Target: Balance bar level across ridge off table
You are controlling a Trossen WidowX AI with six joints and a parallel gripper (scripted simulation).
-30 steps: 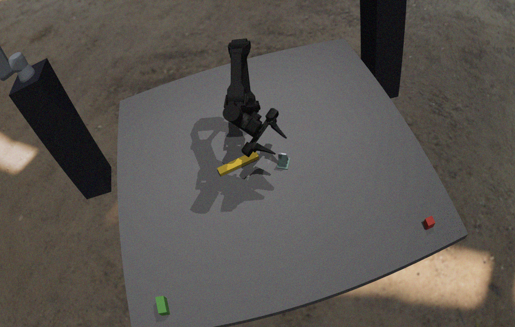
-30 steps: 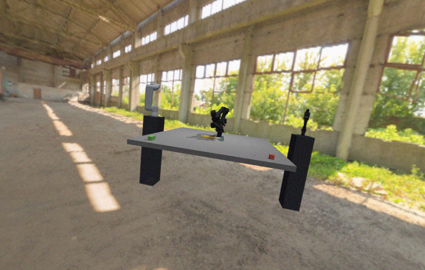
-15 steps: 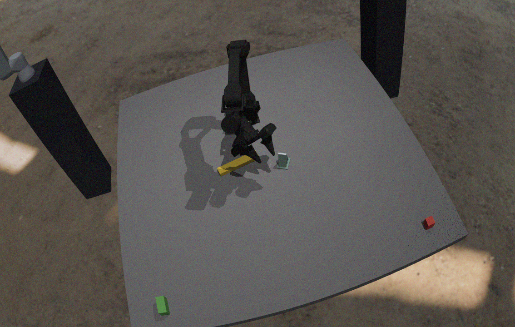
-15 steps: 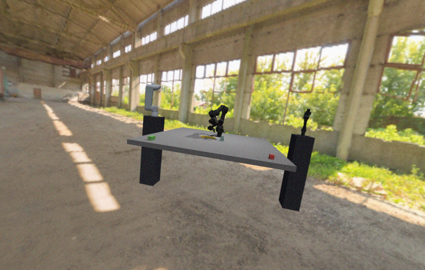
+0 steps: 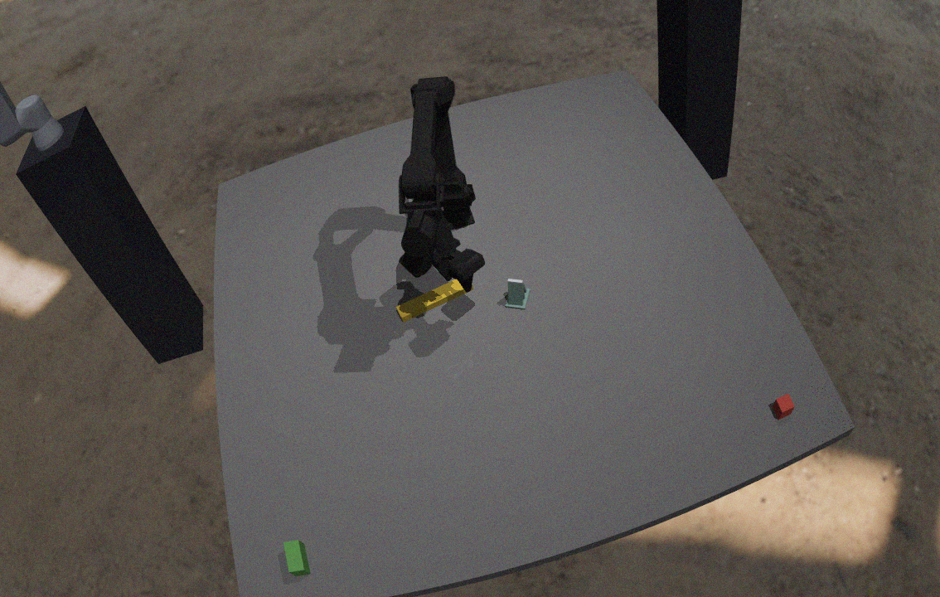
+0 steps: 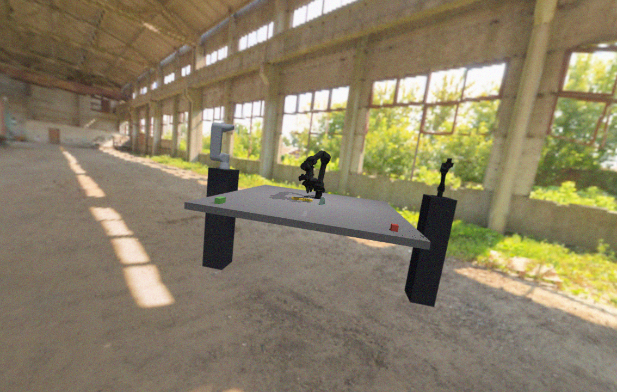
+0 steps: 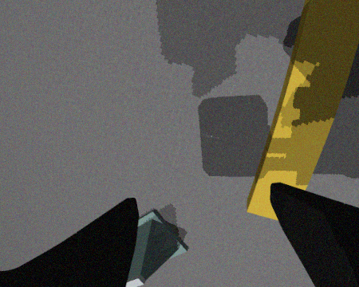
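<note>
Right now my gripper tip is 40 mm past the yellow bar, 50 mm to the left of it and 60 mm above it. Also, from my gripper tip: red block 480 mm ahead, 550 mm to the left, 60 mm below; green block 480 mm ahead, 450 mm to the right, 60 mm below.
</note>
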